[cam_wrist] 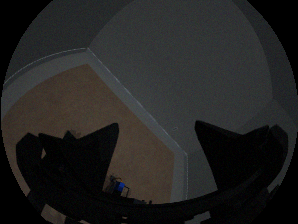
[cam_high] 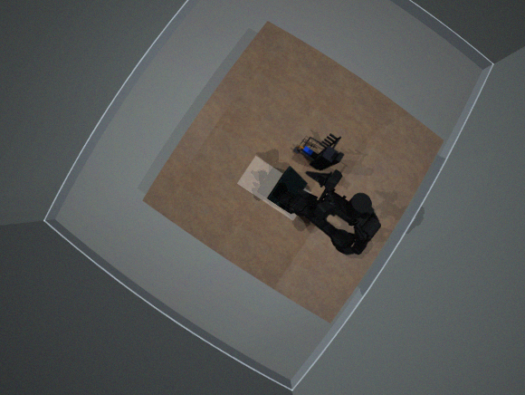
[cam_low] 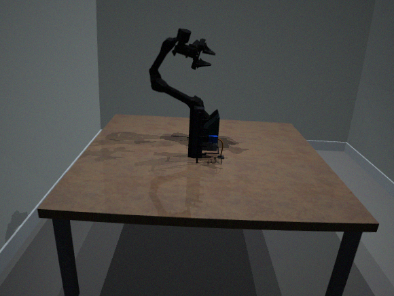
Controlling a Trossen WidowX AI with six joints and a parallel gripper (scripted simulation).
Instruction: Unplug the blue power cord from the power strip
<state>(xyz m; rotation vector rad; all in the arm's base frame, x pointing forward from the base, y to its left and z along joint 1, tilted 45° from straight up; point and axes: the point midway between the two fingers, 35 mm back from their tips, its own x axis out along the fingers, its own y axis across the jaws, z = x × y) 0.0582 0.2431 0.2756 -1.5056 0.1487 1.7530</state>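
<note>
Right now my gripper tip is 37 cm above the blue plug and 21 cm short of it.
</note>
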